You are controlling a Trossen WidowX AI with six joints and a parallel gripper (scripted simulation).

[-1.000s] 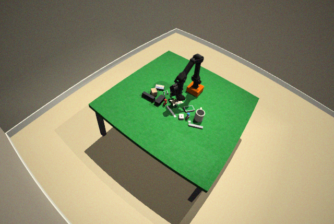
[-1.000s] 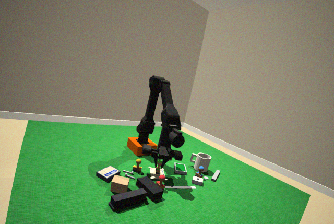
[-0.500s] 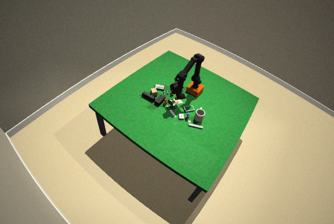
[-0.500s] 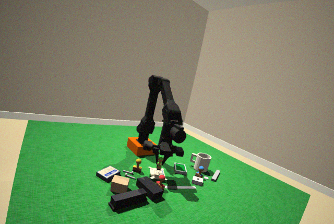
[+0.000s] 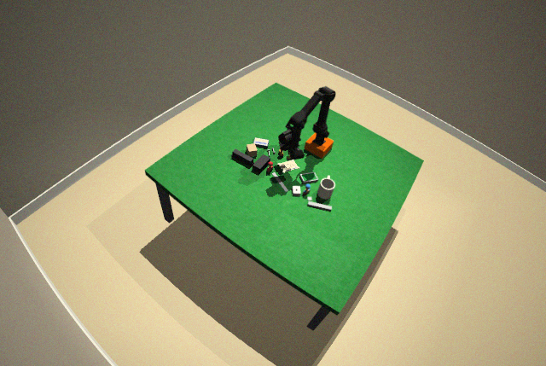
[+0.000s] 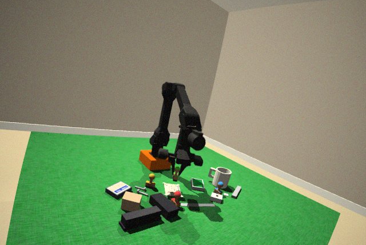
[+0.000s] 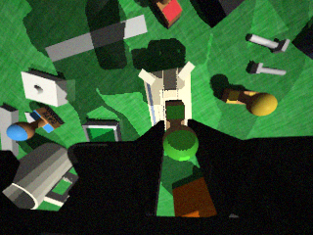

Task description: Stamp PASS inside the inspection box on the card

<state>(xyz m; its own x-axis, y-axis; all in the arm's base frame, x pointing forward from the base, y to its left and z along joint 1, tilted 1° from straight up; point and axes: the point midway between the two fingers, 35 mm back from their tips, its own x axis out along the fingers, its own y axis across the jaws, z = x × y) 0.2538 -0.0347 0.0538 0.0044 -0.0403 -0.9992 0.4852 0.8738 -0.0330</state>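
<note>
My gripper tip is now 80 mm above the cream card. Also, from my gripper tip: red-knobbed stamp (110 mm ahead, 60 mm below, 50 mm to the right); then green-knobbed PASS stamp (right at my gripper tip); then yellow-knobbed stamp (90 mm to the right, 60 mm below, 40 mm behind).
</note>
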